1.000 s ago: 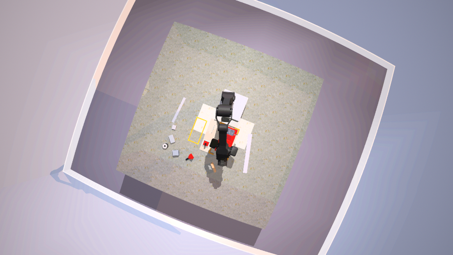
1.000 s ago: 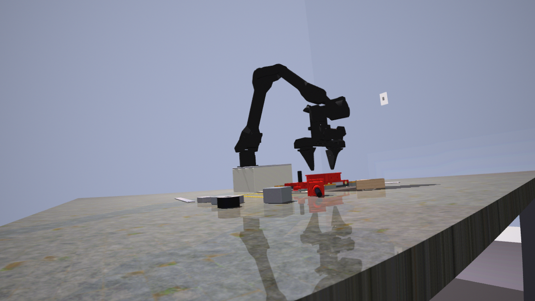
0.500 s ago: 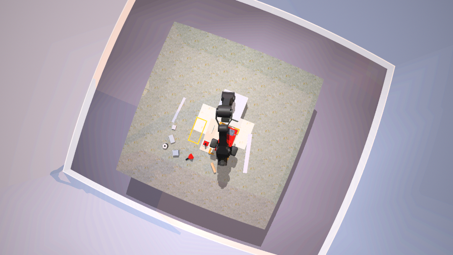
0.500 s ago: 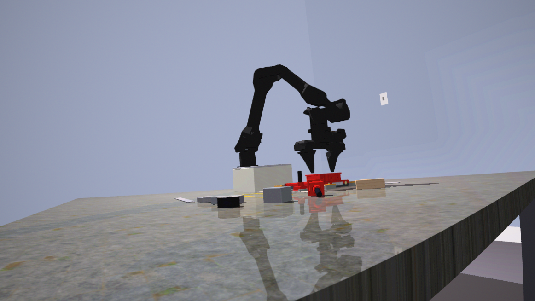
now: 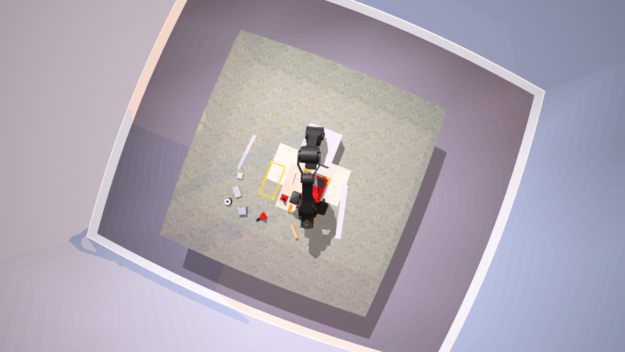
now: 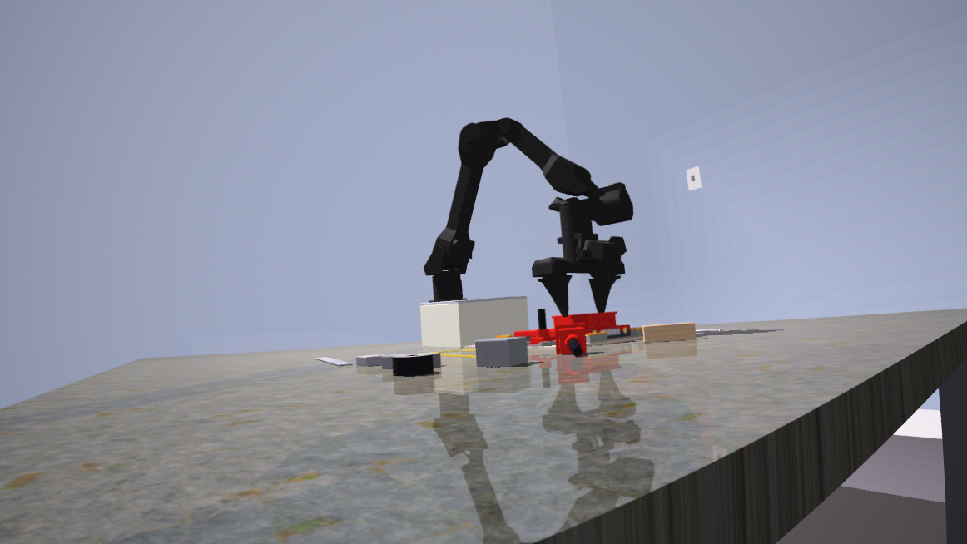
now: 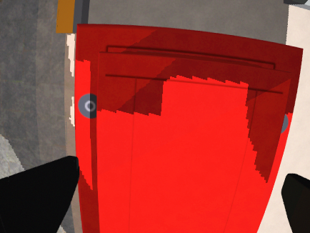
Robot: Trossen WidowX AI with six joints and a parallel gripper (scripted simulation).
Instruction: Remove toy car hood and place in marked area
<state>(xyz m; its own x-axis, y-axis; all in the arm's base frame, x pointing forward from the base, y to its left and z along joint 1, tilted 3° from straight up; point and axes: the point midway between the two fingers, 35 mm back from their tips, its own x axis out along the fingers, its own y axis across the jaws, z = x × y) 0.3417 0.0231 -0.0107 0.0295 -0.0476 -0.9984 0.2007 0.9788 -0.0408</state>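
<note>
The red hood lies 10 mm below my gripper tip. Round my gripper tip: wooden block 180 mm ahead, 50 mm to the right, 30 mm below; black wheel 80 mm ahead, 440 mm to the right, 40 mm below.
</note>
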